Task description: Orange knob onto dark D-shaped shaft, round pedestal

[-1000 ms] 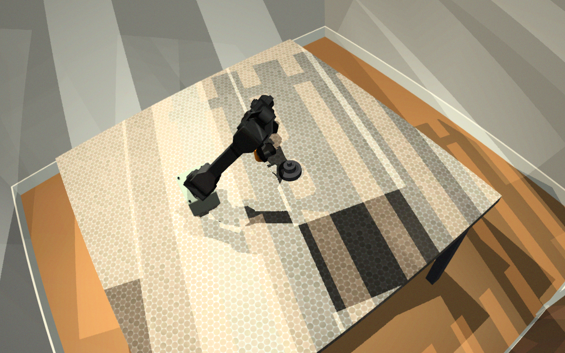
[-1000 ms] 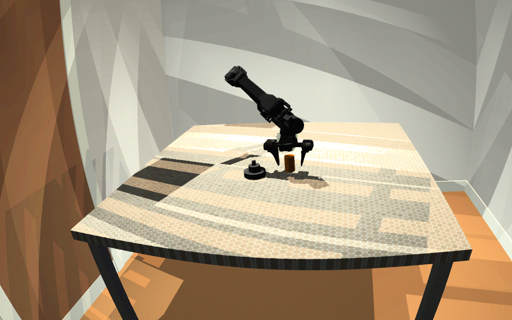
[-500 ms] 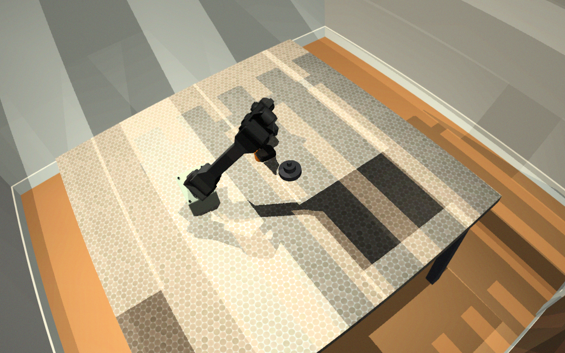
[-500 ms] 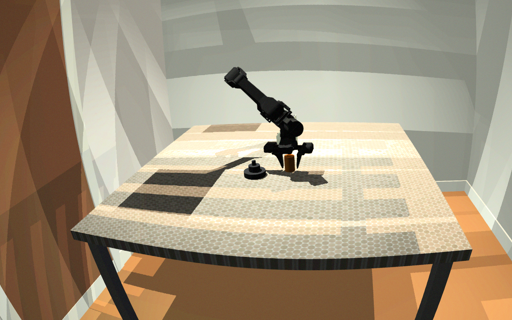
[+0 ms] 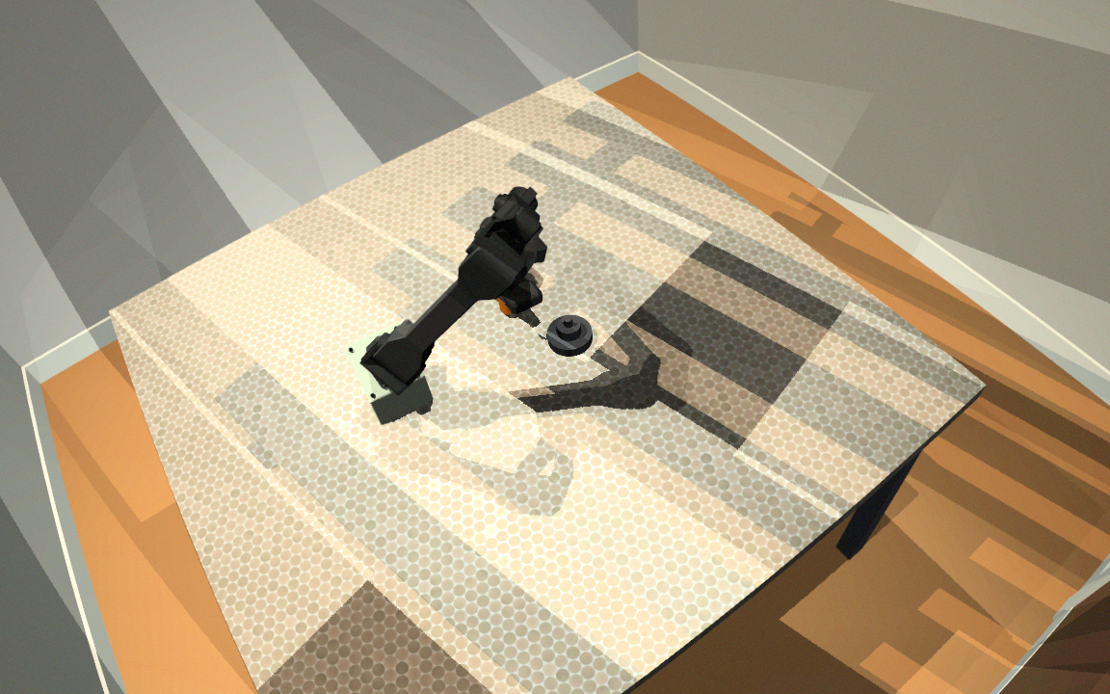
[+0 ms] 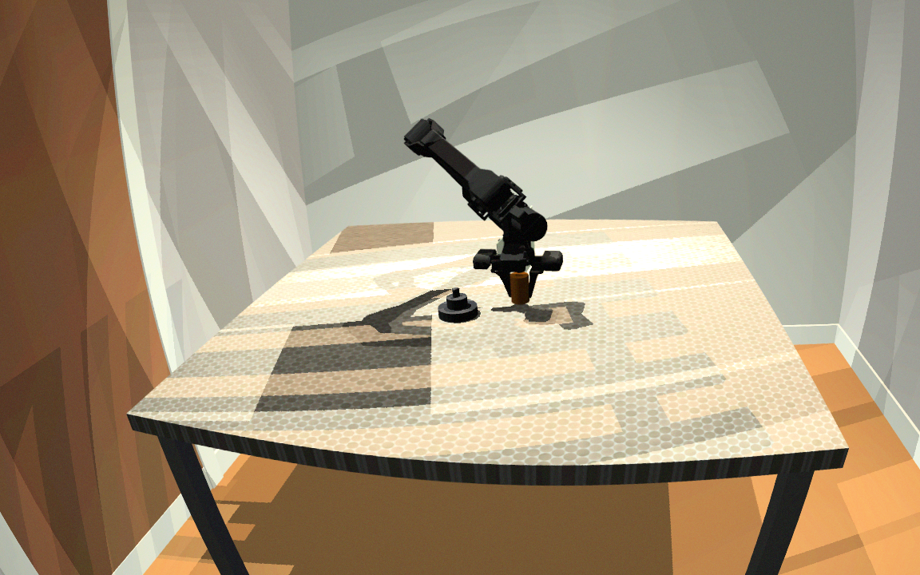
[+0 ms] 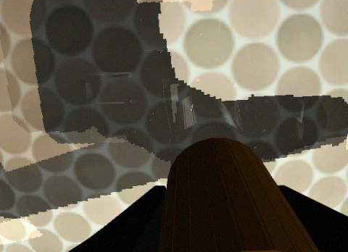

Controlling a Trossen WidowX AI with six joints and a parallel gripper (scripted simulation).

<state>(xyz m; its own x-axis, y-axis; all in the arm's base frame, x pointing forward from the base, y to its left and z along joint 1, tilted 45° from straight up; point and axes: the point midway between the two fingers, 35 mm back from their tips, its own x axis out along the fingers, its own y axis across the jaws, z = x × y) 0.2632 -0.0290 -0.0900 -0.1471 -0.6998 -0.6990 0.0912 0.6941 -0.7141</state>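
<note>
Right now my gripper tip is 50 mm short of the dark round pedestal, 130 mm to the left of it and 10 mm below it. Round my gripper tip: orange knob (20 mm above).
</note>
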